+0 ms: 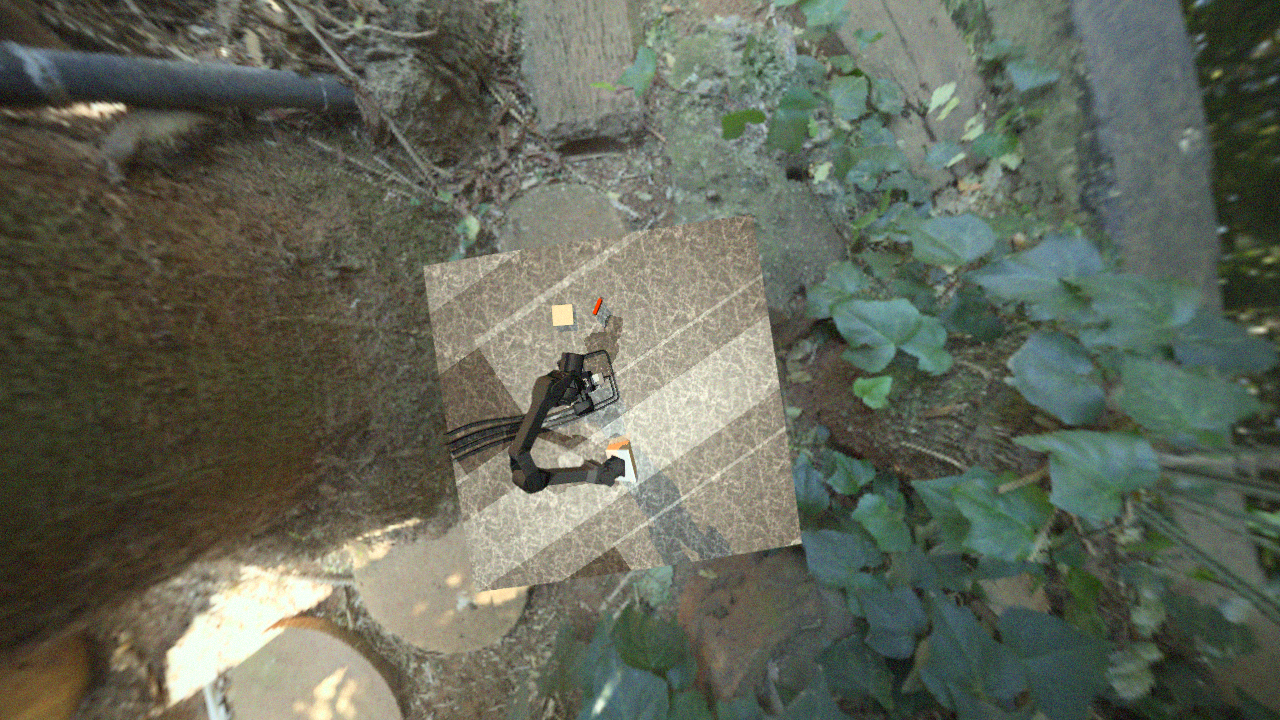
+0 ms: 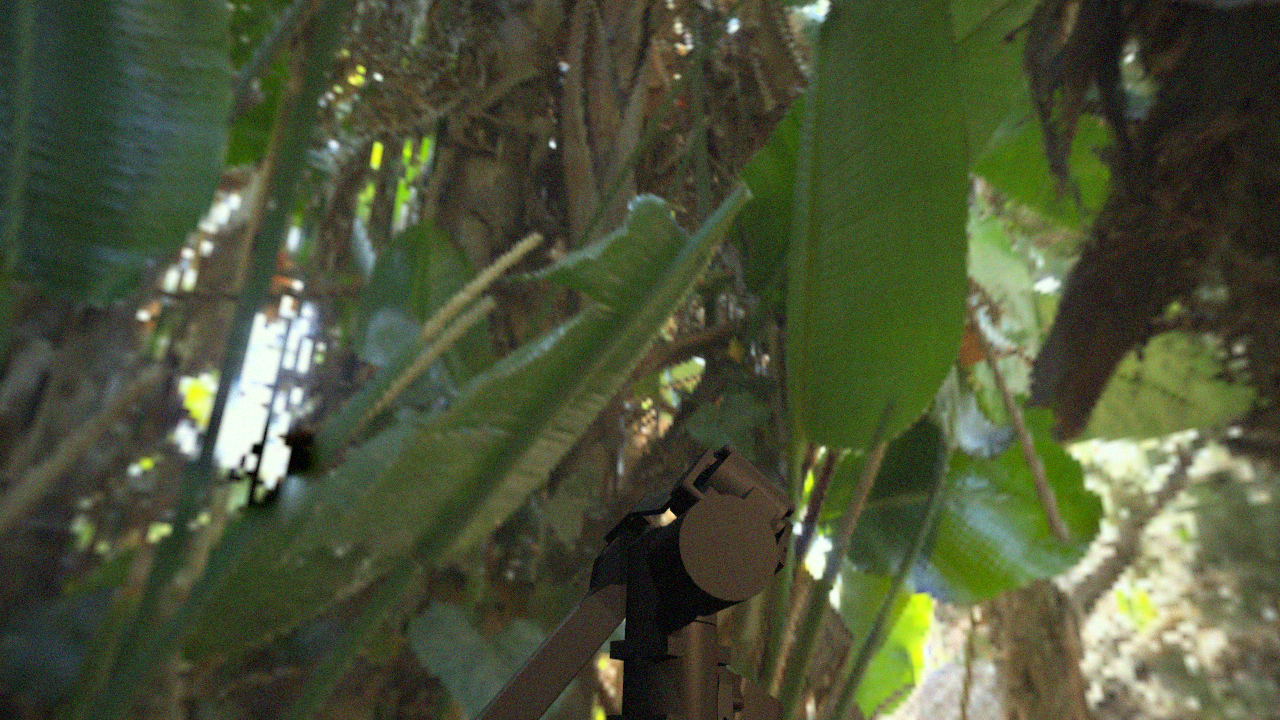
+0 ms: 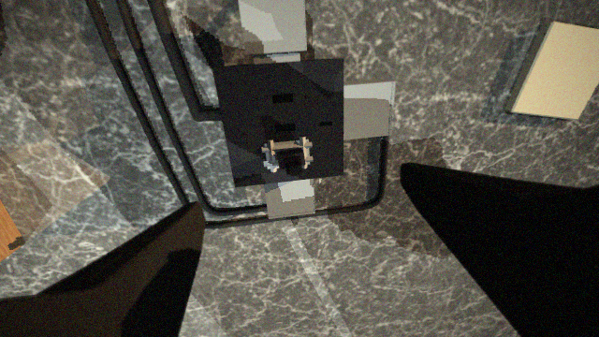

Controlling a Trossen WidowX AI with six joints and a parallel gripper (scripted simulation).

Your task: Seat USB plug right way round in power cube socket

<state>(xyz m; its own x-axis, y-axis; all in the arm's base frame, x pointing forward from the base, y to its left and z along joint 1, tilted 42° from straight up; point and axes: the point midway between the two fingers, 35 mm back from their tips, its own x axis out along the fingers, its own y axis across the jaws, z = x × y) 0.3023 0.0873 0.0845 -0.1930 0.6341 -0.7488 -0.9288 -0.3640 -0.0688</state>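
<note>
The socket lies 70 mm below my gripper tip. Round my gripper tip: tan box 250 mm ahead, 130 mm below, 90 mm to the left.
</note>
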